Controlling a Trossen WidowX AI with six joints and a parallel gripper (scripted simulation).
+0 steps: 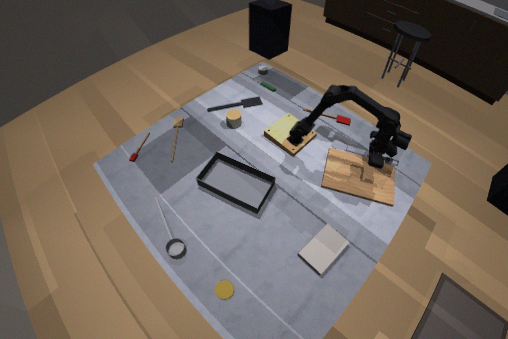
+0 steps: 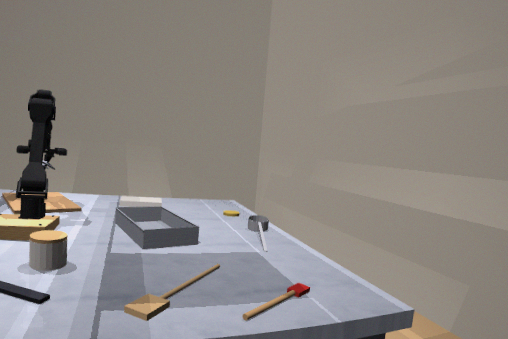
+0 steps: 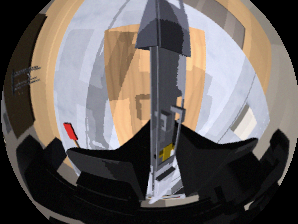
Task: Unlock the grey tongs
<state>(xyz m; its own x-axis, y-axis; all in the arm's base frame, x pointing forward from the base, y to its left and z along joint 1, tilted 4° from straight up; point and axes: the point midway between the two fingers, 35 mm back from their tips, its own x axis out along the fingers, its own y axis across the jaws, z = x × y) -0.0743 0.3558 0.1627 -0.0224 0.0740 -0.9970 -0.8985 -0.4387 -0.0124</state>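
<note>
The wooden board lies 12 cm below my gripper tip. From my gripper tip the other things lie so: white slab: 42 cm ahead, 12 cm below, 8 cm to the left; then red-headed spatula: 34 cm to the right, 23 cm behind, 12 cm below; then yellow lock piece: 4 cm above.
</note>
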